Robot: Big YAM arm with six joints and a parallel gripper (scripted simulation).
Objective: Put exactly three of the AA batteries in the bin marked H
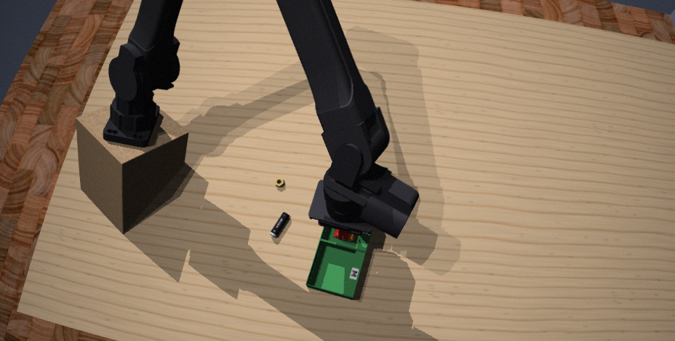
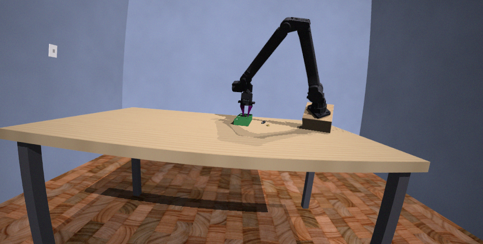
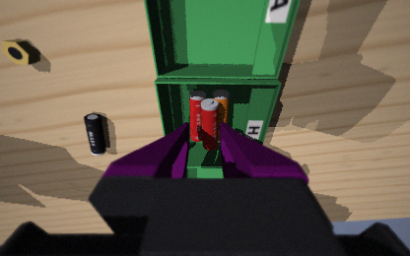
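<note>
My gripper is now 20 mm above the green bin and 10 mm short of it. Also, from my hand: black AA battery 120 mm behind, 40 mm below; then orange AA battery 30 mm below, 10 mm ahead; then yellow nut 130 mm behind, 80 mm to the left, 40 mm below.
</note>
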